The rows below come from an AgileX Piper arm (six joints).
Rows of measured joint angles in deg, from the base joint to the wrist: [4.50 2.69 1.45 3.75 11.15 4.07]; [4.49 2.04 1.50 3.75 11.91 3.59]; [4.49 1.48 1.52 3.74 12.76 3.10]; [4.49 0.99 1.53 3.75 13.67 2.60]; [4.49 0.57 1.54 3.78 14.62 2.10]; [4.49 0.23 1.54 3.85 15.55 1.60]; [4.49 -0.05 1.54 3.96 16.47 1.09]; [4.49 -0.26 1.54 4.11 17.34 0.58]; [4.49 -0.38 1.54 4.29 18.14 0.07]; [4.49 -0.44 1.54 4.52 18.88 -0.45]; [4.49 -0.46 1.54 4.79 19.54 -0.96]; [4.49 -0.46 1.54 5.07 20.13 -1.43]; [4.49 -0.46 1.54 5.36 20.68 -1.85]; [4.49 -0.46 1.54 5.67 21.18 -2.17]
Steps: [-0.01 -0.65 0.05 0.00 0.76 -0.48]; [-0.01 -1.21 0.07 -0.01 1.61 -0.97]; [-0.01 -1.70 0.08 0.00 2.52 -1.47]; [-0.01 -2.12 0.09 0.03 3.47 -1.97]; [-0.01 -2.46 0.09 0.10 4.40 -2.47]; [-0.01 -2.74 0.09 0.21 5.32 -2.98]; [-0.01 -2.95 0.09 0.36 6.19 -3.49]; [-0.01 -3.07 0.09 0.54 6.99 -4.00]; [-0.01 -3.13 0.09 0.77 7.73 -4.52]; [-0.01 -3.15 0.09 1.04 8.39 -5.03]; [-0.01 -3.15 0.09 1.32 8.98 -5.50]; [-0.01 -3.15 0.09 1.61 9.53 -5.92]; [-0.01 -3.15 0.09 1.92 10.03 -6.24]
